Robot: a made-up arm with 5 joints.
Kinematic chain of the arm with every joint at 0, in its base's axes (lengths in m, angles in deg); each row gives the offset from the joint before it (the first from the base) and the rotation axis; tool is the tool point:
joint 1: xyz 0 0 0.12 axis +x
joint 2: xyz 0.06 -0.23 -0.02 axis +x
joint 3: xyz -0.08 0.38 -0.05 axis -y
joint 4: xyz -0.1 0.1 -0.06 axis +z
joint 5: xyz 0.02 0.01 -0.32 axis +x
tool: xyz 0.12 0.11 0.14
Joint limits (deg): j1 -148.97..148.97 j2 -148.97..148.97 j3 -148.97..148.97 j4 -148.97..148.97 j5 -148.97..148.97
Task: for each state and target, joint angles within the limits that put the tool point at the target. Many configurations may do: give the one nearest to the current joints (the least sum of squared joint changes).
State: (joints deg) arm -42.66 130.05 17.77 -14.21 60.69
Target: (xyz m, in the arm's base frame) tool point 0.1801 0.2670 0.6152
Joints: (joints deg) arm -70.19 130.91 43.81 13.07 71.13
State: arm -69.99 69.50 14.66 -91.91 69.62
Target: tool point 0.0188 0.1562 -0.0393
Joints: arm -73.17 58.19 39.53 -77.44 61.33
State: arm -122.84 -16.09 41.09 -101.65 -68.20
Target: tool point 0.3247 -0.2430 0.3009
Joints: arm -132.06 -8.79 54.27 -104.09 -55.09
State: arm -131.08 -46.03 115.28 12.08 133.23
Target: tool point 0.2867 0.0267 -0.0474
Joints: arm -115.96 -16.27 124.03 3.08 135.57
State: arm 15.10 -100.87 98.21 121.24 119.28
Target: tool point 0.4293 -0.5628 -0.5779
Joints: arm 17.64 -126.57 93.56 141.15 148.97
